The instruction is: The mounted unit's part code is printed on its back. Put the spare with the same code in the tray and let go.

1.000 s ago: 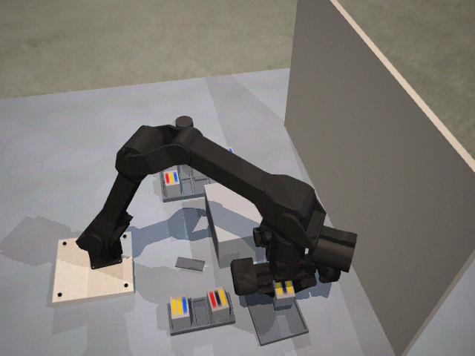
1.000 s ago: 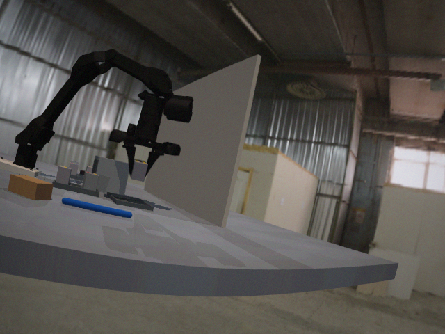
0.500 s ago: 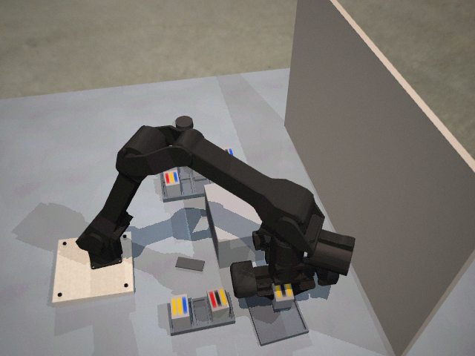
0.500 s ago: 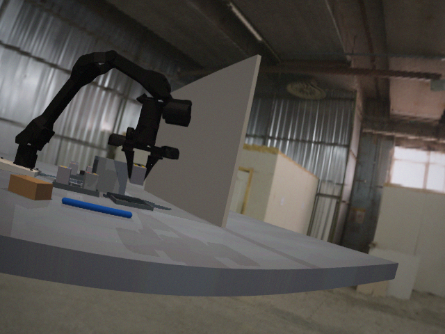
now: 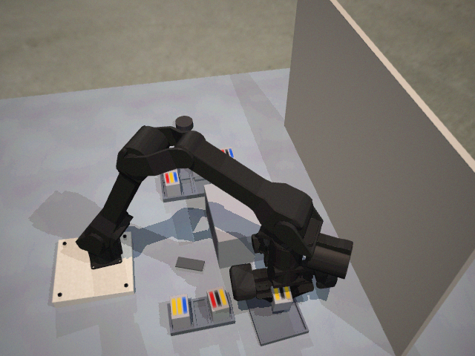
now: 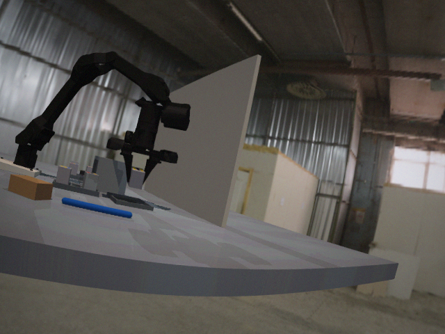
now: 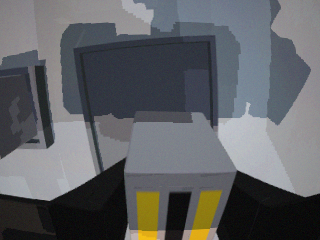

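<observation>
Right now the dark tray is 50 mm below my gripper tip, 10 mm to the left of it and 10 mm behind it. The rest, counted from my gripper tip: rack: 150 mm behind, 50 mm below, 40 mm to the left; blue rod: 190 mm to the right, 130 mm behind, 50 mm below; grey mounted unit: 220 mm to the left, 20 mm behind.
</observation>
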